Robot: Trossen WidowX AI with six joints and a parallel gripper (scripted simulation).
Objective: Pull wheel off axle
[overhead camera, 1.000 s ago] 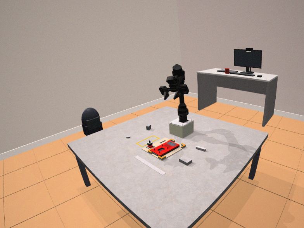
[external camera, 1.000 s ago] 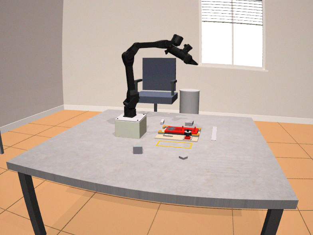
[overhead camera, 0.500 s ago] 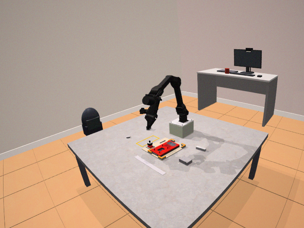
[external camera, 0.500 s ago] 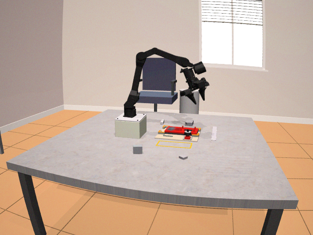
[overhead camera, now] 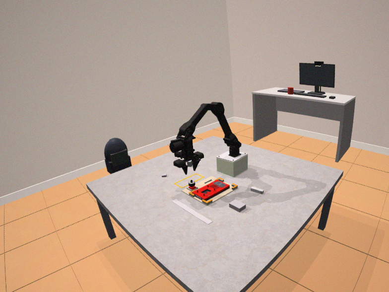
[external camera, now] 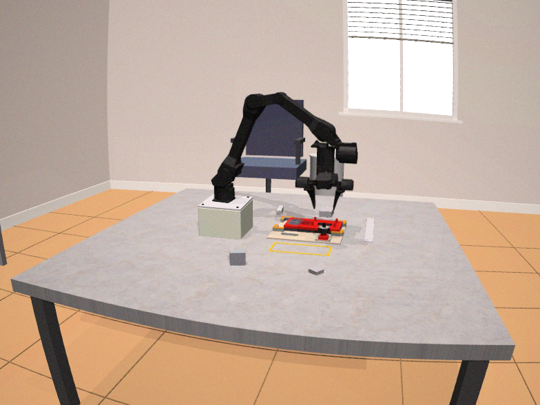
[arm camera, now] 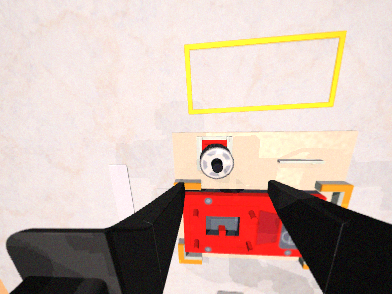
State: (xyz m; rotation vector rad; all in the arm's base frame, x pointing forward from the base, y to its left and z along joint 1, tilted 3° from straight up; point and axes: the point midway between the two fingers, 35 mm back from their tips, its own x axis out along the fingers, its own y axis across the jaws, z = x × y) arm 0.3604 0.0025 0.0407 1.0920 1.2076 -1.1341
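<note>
My gripper tip is now 70 mm above the wheel and 10 mm to the right of it. The rest, counted from my gripper tip: axle 70 mm below; then white strip 190 mm to the left, 140 mm ahead, 110 mm below.
</note>
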